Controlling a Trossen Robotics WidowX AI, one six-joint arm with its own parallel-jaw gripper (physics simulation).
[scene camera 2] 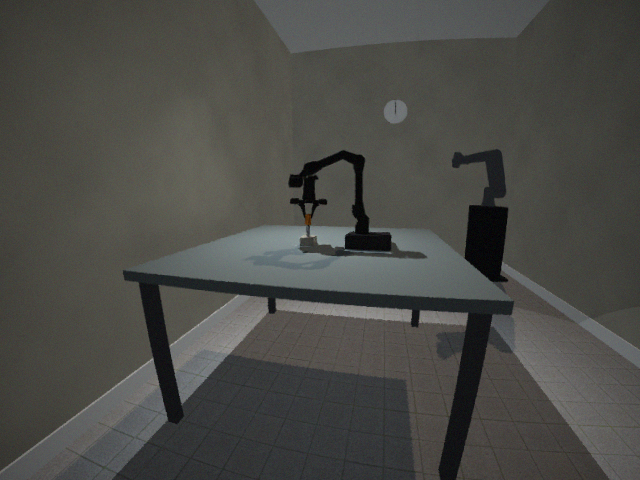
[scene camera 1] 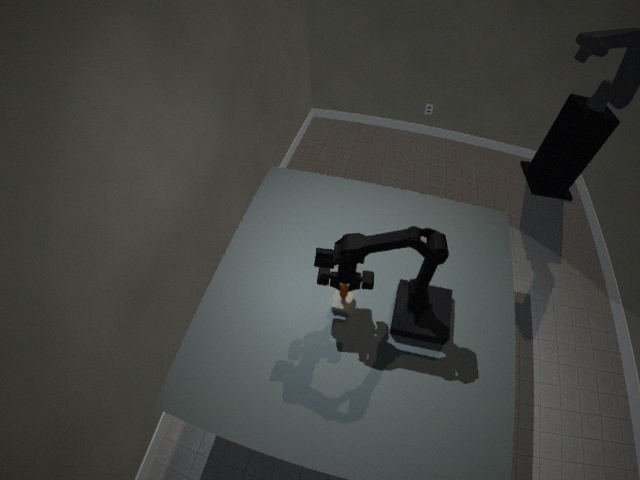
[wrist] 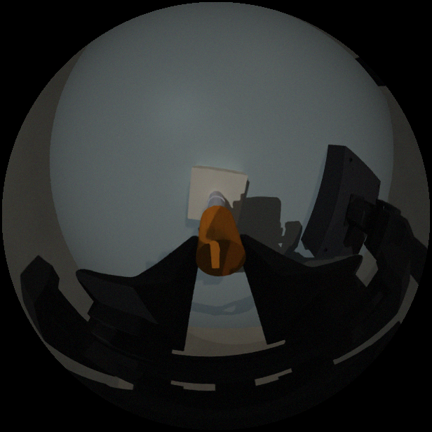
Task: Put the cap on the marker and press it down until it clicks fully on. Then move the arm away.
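Where they show: gripper, fingertip midpoint: [scene camera 2: 308, 218] [scene camera 1: 344, 290]; arm's base at its link origin: [scene camera 2: 362, 233] [scene camera 1: 416, 306].
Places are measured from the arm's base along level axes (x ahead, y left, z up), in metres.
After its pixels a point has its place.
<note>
The orange cap [scene camera 1: 343, 290] @(x 0.281, y 0.014, z 0.098 m) [scene camera 2: 308, 220] @(x 0.277, y 0.017, z 0.068 m) [wrist: 220, 240] is between my fingertips, upright over the marker. My gripper [scene camera 1: 344, 287] @(x 0.280, y 0.003, z 0.077 m) [scene camera 2: 308, 215] @(x 0.280, y 0.003, z 0.077 m) [wrist: 218, 240] points down and is shut on the cap. The grey marker [scene camera 2: 308, 231] @(x 0.279, y 0.009, z 0.010 m) [wrist: 216, 199] stands upright in a cream square block [scene camera 1: 339, 311] @(x 0.289, y 0.038, z -0.047 m) [scene camera 2: 308, 241] @(x 0.275, y 0.038, z -0.038 m) [wrist: 201, 187] on the table. The top of the marker is hidden by the cap, and the cap's lower end meets it in the wrist view. Whether the cap is fully seated cannot be told from these views.
My arm's dark base [scene camera 1: 422, 315] @(x -0.025, y 0.037, z 0.003 m) [scene camera 2: 368, 241] @(x -0.023, y 0.114, z -0.019 m) [wrist: 332, 200] stands on the grey-blue table [scene camera 1: 289, 217] @(x 0.584, y -0.399, z -0.059 m) [scene camera 2: 217, 263] @(x 0.588, y 0.405, z -0.059 m) [wrist: 150, 100], to the right of the block. A second dark arm on a black pedestal [scene camera 1: 568, 147] [scene camera 2: 485, 237] stands on the floor beyond the table.
</note>
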